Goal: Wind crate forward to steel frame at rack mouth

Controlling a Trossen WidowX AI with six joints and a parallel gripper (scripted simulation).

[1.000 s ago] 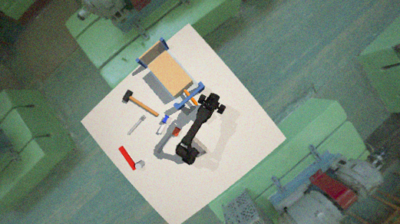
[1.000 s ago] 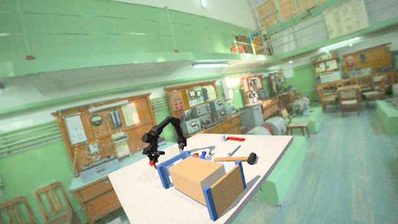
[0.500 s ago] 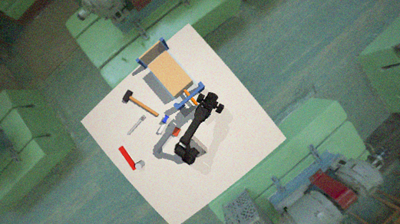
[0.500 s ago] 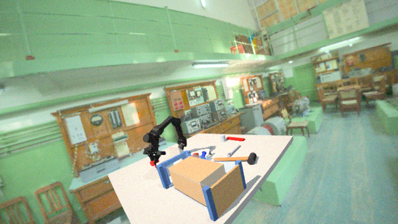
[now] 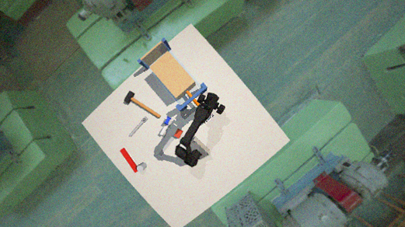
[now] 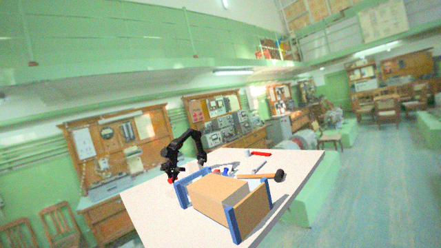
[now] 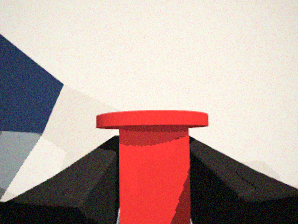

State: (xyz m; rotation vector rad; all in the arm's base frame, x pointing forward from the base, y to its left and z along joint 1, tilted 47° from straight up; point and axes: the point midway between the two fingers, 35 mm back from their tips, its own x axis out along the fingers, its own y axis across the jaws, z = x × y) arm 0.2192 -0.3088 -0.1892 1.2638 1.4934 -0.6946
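The blue steel frame is 11 cm ahead of my gripper tip, 10 cm to the left of it and 3 cm below it. From my gripper tip the other things lie so: red knob 1 cm behind, 2 cm to the left; winch 7 cm behind, 10 cm to the left, 10 cm below; clear-panelled cubby 35 cm ahead, 9 cm to the left, 2 cm below.
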